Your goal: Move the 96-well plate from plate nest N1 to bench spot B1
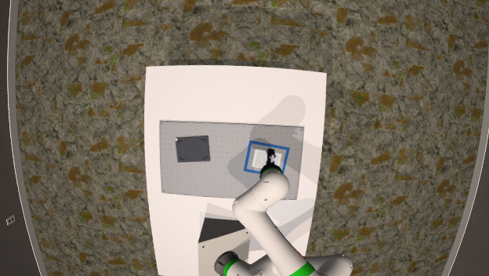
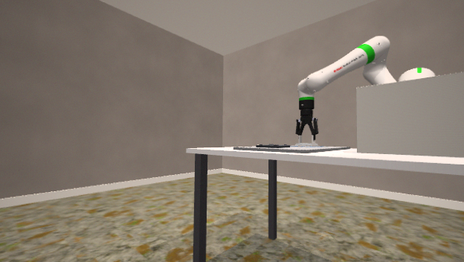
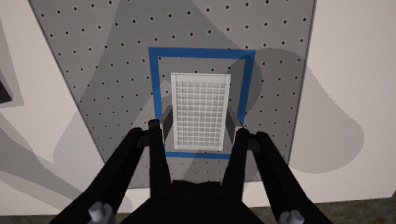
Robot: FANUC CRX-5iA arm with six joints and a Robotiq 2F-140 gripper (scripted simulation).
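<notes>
My gripper is now 20 mm above the white 96-well plate. Round my hand: dark plate nest N1: 70 mm ahead, 350 mm to the left, 30 mm below.
</notes>
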